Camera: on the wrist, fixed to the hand. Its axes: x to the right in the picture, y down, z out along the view.
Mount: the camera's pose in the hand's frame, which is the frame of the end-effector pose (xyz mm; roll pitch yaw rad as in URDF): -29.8 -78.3 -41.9 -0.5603 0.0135 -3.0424
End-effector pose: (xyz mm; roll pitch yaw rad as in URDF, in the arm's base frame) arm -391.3 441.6 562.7 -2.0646 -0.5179 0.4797
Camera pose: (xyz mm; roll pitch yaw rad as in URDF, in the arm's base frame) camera -453.4 409.6 625.1 1.4862 0.4238 -2.7004
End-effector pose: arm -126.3 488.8 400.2 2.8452 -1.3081 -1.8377
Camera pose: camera -35.8 489.3 375.9 2.5043 1.3055 0.9182
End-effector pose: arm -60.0 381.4 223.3 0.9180 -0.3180 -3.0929
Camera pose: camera -59.8 395.7 130.7 -1.4599 0.4046 0.1025
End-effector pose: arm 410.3 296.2 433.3 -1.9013 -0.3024 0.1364
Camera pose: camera 358.2 274.7 508.1 1.3354 0.2041 -3.0250
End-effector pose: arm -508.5 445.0 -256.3 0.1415 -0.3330 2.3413
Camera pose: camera -449.5 487.0 -315.7 -0.6676 0.3587 -0.6974
